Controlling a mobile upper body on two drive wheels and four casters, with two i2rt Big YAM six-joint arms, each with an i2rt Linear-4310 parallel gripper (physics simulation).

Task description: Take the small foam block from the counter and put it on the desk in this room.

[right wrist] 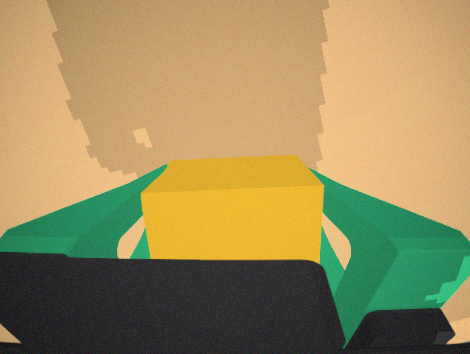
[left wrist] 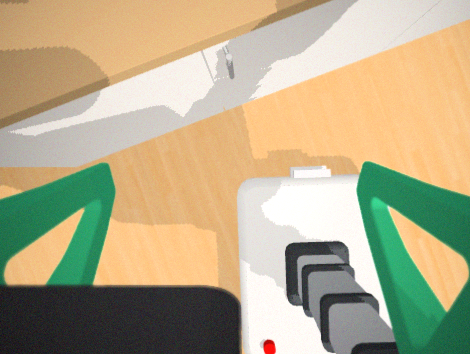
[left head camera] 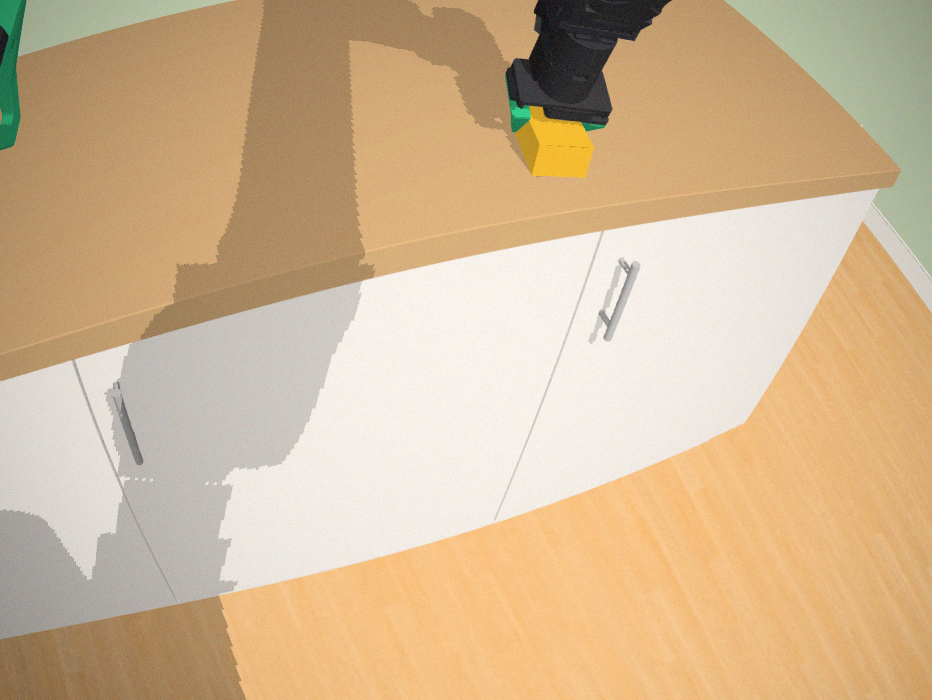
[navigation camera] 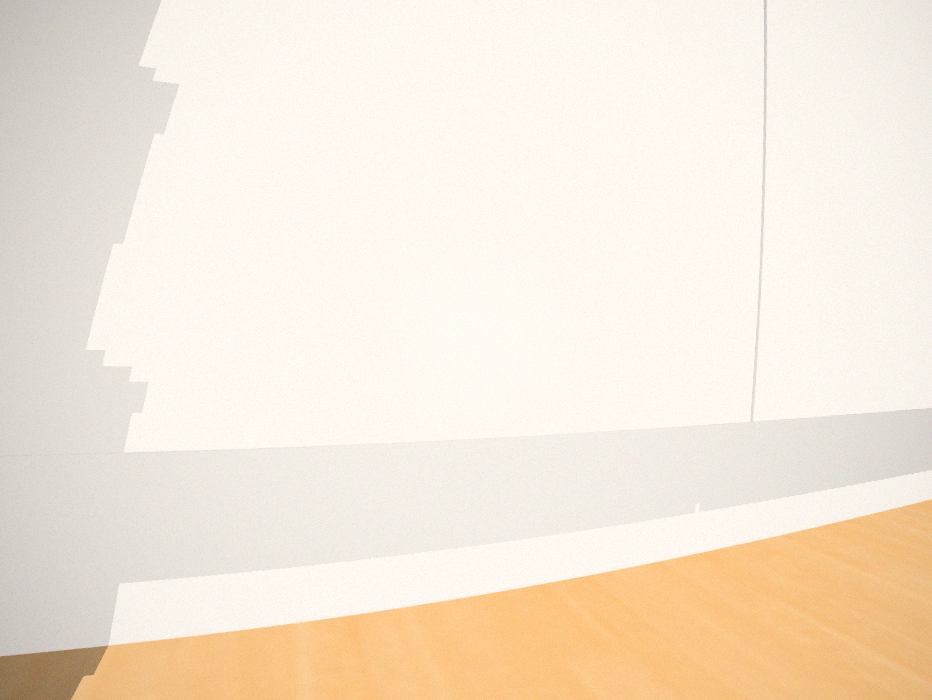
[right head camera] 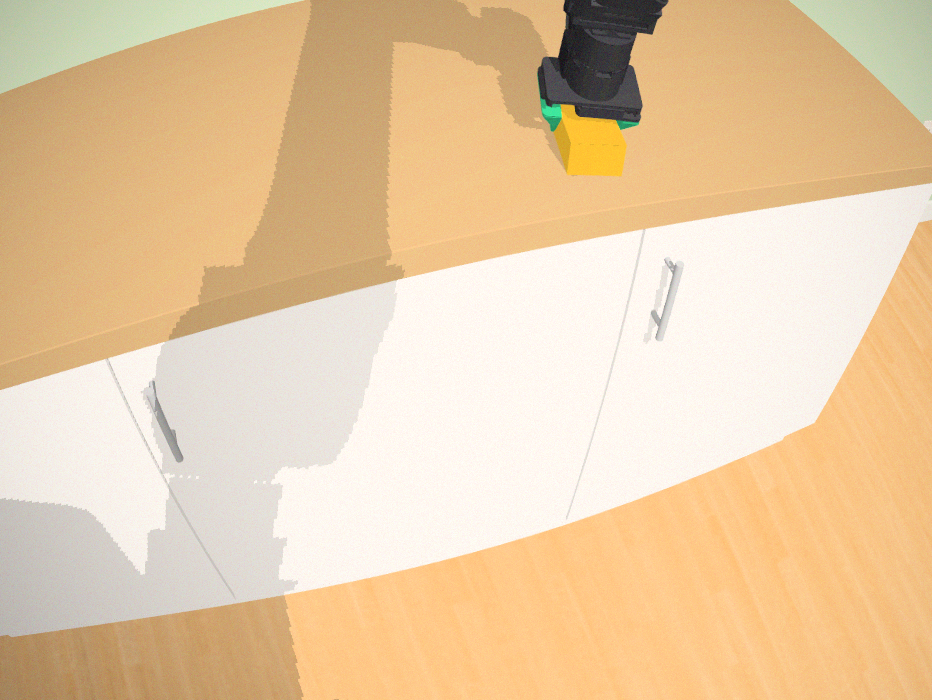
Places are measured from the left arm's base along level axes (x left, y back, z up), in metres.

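Pixels of known places: left gripper, fingertip midpoint: [left wrist: 235, 176]; right gripper, fingertip midpoint: [right wrist: 234, 175].
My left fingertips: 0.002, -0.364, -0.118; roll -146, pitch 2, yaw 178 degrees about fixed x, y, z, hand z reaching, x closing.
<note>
Ahead of a thing's pixels: the offset from my left fingertips to its middle, as dx, dy, dz. "spot": to the spot under its first point. Level surfaces: height alone.
The foam block {-0.435, -0.455, -0.359} [left head camera: 559, 154] [right head camera: 593, 152] [right wrist: 232, 220] is yellow and box-shaped. It is at the counter {dz -0.382} [left head camera: 444, 173] [right head camera: 482, 173] top, near the front edge; whether it touches the wood or is slightly raised I cannot tell. My right gripper [right wrist: 234, 175] is shut on the block, with a green finger against each side; in the head camera views the black wrist hides the block's rear. My left gripper [left wrist: 235, 176] is open and empty, out over the floor and the robot's white base; part of it shows at the left head view's upper left edge. The desk does not show.
White cabinet doors [left head camera: 421, 391] [right head camera: 467, 391] [navigation camera: 452, 226] with bar handles {spot: -0.548, -0.381, -0.544} [left head camera: 622, 301] [right head camera: 669, 301] stand below the counter. A green wall [left head camera: 866, 45] is behind and to the right. Wooden floor {dz -1.291} [left head camera: 602, 602] lies in front. The robot's white base [left wrist: 310, 215] shows in the left wrist view.
</note>
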